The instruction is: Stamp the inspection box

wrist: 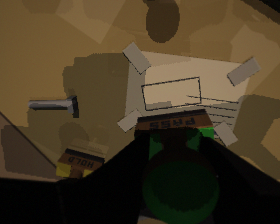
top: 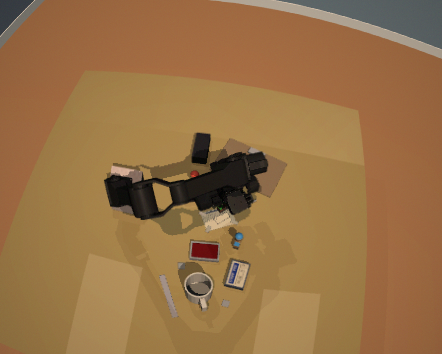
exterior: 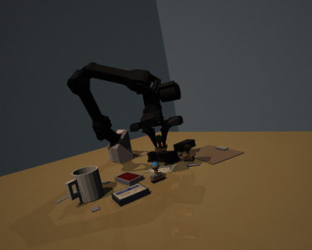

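Now: the white card 1 cm behind my gripper tip and 9 cm below it. Also, from my gripper tip: blue-knobbed stamp (6 cm ahead, 8 cm to the right, 7 cm below); then green-knobbed stamp (right at my gripper tip); then black bar (8 cm behind, 7 cm to the left, 7 cm below).
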